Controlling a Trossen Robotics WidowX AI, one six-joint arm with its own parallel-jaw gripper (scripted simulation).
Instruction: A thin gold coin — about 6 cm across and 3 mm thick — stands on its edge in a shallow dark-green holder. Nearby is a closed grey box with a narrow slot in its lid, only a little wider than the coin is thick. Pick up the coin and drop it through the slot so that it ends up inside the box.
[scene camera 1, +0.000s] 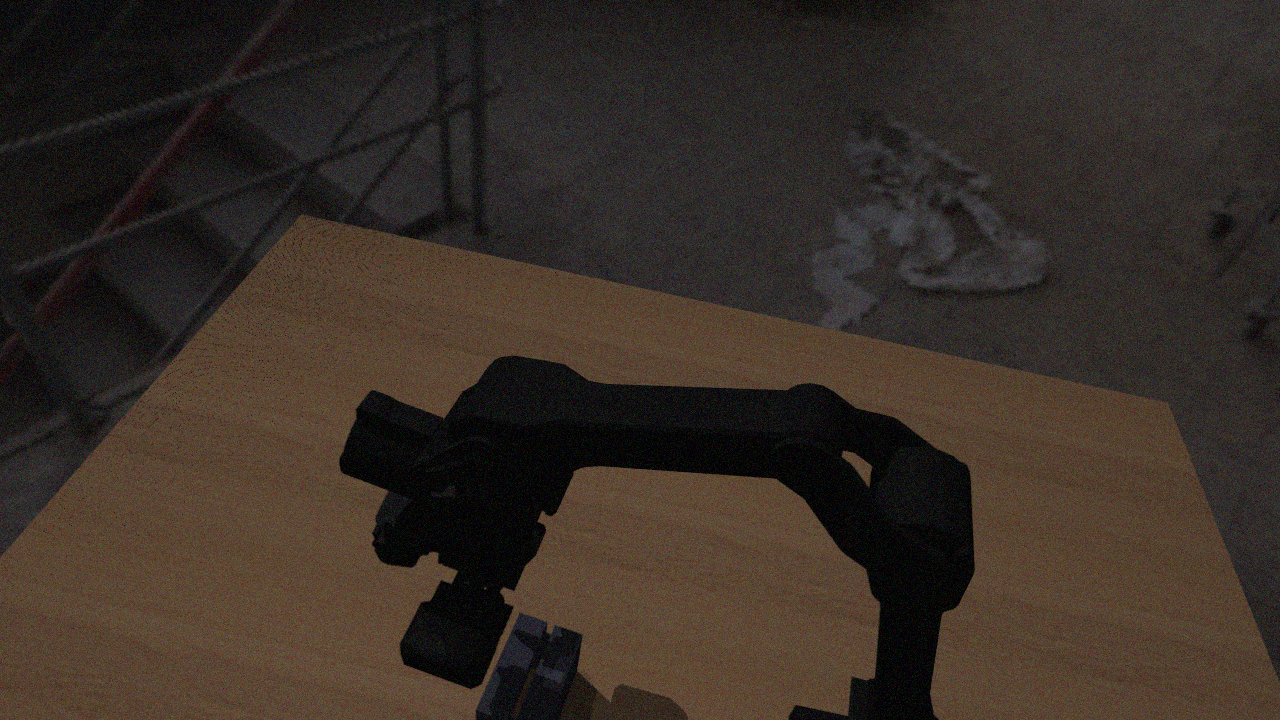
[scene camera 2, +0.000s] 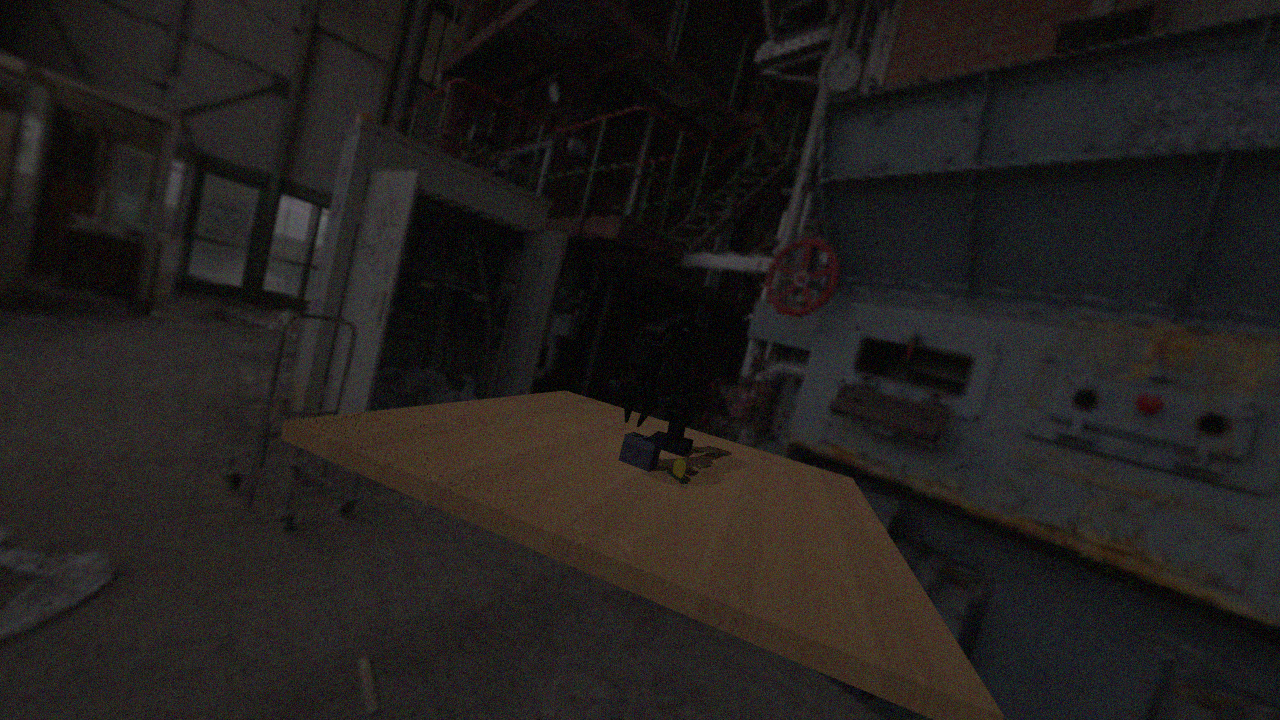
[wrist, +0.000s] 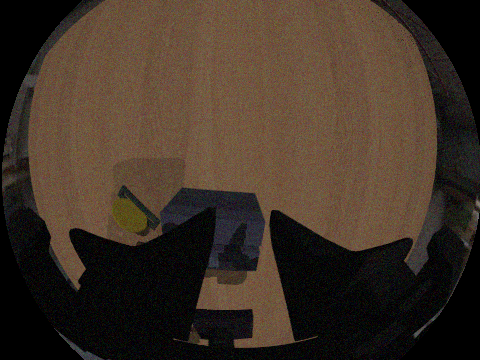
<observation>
In view: my gripper (scene camera 1: 485, 606) and a gold coin (wrist: 126, 214).
My gripper shows as well in scene camera 2 (scene camera 2: 632, 424) and in the wrist view (wrist: 243, 215). Scene camera 1 misses the gold coin: it is out of frame.
</observation>
